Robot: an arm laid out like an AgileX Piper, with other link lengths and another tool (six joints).
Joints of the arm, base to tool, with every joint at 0 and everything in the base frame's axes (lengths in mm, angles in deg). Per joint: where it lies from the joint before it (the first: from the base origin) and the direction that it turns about. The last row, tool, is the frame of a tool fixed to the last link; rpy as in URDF.
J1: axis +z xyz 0 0 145.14
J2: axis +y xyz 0 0 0
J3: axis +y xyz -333.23 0 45.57
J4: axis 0.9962 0 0.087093 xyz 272.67 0 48.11
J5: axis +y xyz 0 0 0
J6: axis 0.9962 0 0.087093 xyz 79.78 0 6.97
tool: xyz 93.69 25 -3.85 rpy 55.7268 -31.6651 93.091
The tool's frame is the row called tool.
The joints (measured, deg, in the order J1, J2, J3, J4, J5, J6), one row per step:
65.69, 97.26, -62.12, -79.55, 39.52, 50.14
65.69, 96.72, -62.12, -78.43, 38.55, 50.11
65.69, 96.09, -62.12, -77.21, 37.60, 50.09
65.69, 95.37, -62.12, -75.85, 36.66, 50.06
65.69, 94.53, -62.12, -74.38, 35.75, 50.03
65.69, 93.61, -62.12, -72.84, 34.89, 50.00
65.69, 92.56, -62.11, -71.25, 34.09, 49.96
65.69, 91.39, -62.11, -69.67, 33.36, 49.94
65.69, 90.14, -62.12, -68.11, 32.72, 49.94
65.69, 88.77, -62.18, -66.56, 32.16, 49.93
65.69, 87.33, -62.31, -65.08, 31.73, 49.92
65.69, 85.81, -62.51, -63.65, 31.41, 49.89
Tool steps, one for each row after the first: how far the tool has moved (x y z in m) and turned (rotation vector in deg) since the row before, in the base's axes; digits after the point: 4 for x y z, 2 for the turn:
-0.0030, 0.0012, 0.0021, 1.23, 1.01, 0.28
-0.0032, 0.0010, 0.0028, 1.37, 1.04, 0.22
-0.0034, 0.0008, 0.0034, 1.50, 1.09, 0.17
-0.0036, 0.0005, 0.0043, 1.66, 1.11, 0.11
-0.0037, 0.0002, 0.0050, 1.76, 1.10, 0.05
-0.0038, -0.0002, 0.0060, 1.87, 1.06, 0.01
-0.0039, -0.0006, 0.0071, 1.98, 0.98, -0.03
-0.0038, -0.0011, 0.0079, 2.05, 0.91, -0.08
-0.0038, -0.0015, 0.0091, 2.16, 0.80, -0.11
-0.0036, -0.0019, 0.0102, 2.21, 0.66, -0.15
-0.0035, -0.0024, 0.0113, 2.27, 0.54, -0.18

